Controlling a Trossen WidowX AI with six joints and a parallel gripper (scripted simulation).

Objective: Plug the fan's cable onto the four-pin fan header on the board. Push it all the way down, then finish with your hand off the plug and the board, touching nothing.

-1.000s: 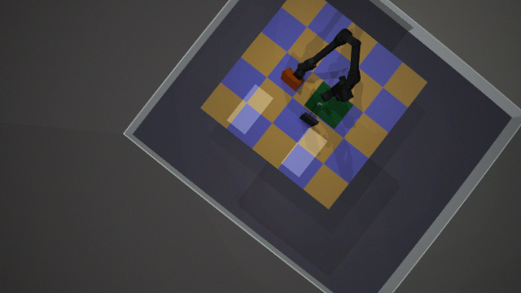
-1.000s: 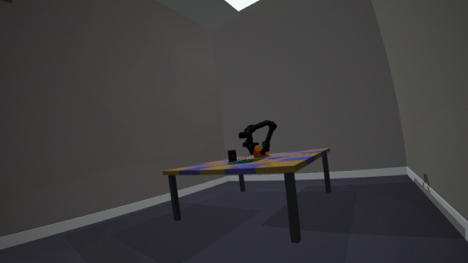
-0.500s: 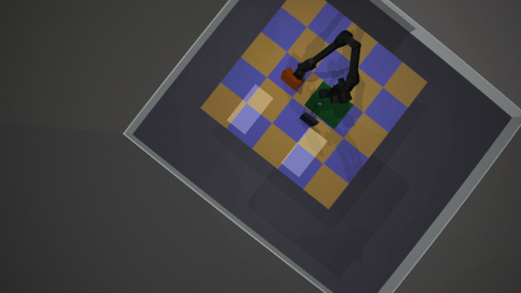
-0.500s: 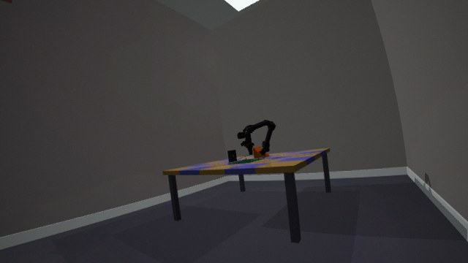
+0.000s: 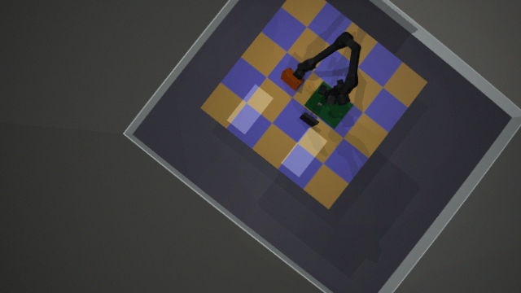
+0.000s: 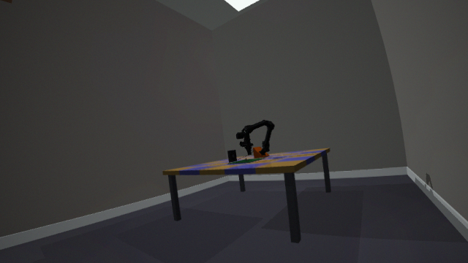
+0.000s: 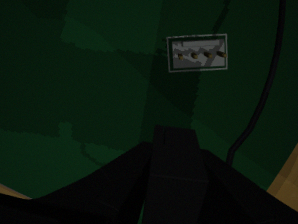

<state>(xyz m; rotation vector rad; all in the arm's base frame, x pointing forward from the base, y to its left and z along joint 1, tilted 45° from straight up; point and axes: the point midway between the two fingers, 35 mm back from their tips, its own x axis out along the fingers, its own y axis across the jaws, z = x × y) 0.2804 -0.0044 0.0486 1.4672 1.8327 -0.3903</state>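
Right now the four-pin fan header is 7 cm below my gripper tip and 4 cm to the right of it. From my gripper tip the other things lie so: green circuit board 8 cm below, 6 cm ahead, 1 cm to the left; black fan 20 cm to the right, 2 cm ahead, 1 cm below; black fan plug 1 cm to the left, 1 cm above.
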